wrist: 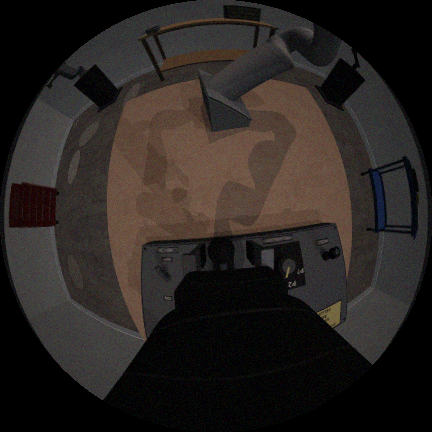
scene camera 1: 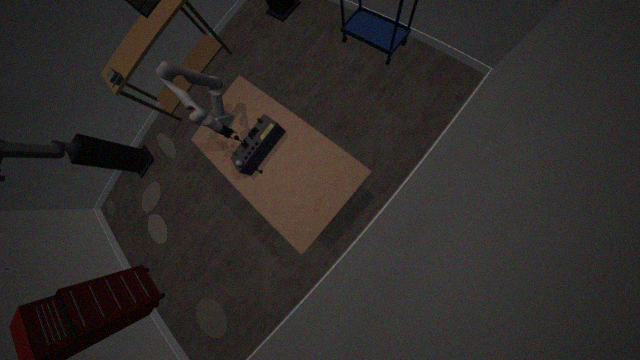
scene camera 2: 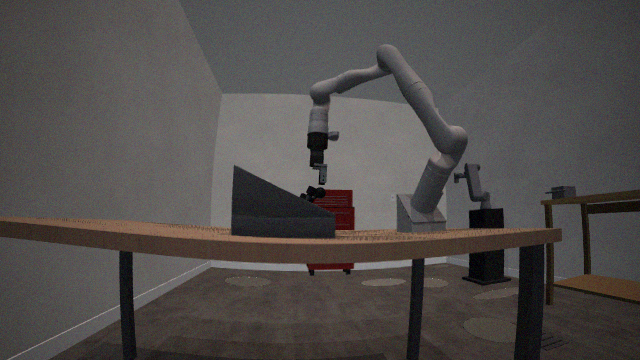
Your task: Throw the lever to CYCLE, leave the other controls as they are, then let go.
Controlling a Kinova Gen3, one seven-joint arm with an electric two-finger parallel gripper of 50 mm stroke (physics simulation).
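Frame: origin at the arm's base, x ahead, y left, z up, level; metres.
Seen in the pictures: gripper, between the fingertips: (wrist: 225, 250) (scene camera 1: 233, 135) (scene camera 2: 322, 183); arm's base, origin of its link: (wrist: 222, 89) (scene camera 1: 219, 114) (scene camera 2: 421, 205).
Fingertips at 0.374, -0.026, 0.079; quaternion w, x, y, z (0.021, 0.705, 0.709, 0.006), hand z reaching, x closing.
Offsets run from my fingertips to a thing's top centre, as dx, dy, dz. "pt": to the spot under its first point.
The dark grey control box (scene camera 1: 272, 145) (scene camera 2: 270, 215) (wrist: 320, 295) stands on the wooden table. Its lever ends in a round black knob {+0.034, -0.006, -0.012} (scene camera 2: 319, 192) (wrist: 220, 249) near the box's edge on the arm's side. My gripper (scene camera 2: 323, 182) (wrist: 225, 250) is open and empty, pointing down. In the wrist view its fingers stand on either side of the knob. In the scene camera 2 view the fingertips are slightly above the knob. The gripper's body hides the lever's lower part and the middle of the panel; the CYCLE marking cannot be read.
The panel also bears a rotary selector {+0.061, +0.115, -0.047} (wrist: 288, 268), a small toggle {+0.060, -0.126, -0.048} (wrist: 162, 272), a black side knob {+0.050, +0.234, -0.040} (wrist: 332, 253) and a yellow label {pt +0.222, +0.209, -0.014} (scene camera 1: 267, 131) (wrist: 330, 315). The arm's grey wedge base (scene camera 2: 420, 215) (wrist: 225, 115) stands on the table (scene camera 1: 320, 180) (scene camera 2: 450, 245) (wrist: 320, 165).
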